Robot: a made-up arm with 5 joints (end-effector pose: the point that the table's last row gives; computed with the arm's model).
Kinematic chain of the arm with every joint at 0, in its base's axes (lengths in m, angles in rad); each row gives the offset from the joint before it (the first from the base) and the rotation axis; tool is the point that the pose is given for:
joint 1: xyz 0 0 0.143 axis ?
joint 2: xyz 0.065 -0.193 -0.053 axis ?
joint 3: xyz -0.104 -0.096 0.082 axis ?
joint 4: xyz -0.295 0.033 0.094 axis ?
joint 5: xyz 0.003 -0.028 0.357 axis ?
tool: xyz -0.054 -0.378 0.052
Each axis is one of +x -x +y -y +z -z.
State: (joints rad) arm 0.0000 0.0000 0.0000 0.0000 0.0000
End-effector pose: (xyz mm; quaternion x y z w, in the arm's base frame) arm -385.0 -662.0 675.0 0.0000 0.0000 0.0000 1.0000
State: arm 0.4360 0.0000 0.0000 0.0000 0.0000
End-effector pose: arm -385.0 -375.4 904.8 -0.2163 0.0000 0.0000 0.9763
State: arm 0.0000 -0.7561 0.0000 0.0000 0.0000
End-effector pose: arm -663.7 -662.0 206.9 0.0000 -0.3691 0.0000 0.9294
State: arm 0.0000 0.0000 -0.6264 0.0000 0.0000
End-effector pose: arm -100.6 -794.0 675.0 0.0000 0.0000 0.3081 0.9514
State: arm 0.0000 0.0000 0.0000 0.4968 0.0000
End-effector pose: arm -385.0 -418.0 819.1 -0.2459 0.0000 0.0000 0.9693
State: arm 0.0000 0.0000 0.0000 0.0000 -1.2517
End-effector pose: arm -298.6 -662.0 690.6 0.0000 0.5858 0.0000 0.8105
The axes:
joint 1: -x
joint 2: +y
joint 3: -z
joint 4: -x
joint 5: -y

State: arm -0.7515 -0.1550 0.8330 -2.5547 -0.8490
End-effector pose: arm -70.1 342.6 -204.1 0.9059 -0.3720 0.1958 0.0516
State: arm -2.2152 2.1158 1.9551 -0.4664 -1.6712
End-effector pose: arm 623.4 -218.1 130.0 -0.0149 0.9870 0.1516 0.0505
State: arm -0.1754 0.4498 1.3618 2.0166 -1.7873
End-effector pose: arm 589.6 34.2 255.8 0.3325 -0.6619 0.6153 0.2698
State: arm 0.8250 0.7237 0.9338 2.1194 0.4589
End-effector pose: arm 382.5 304.7 -40.4 -0.8576 0.5101 0.0512 0.0407
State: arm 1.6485 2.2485 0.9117 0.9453 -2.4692
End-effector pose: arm 727.6 -355.7 239.7 -0.2732 0.0326 0.6047 0.7474
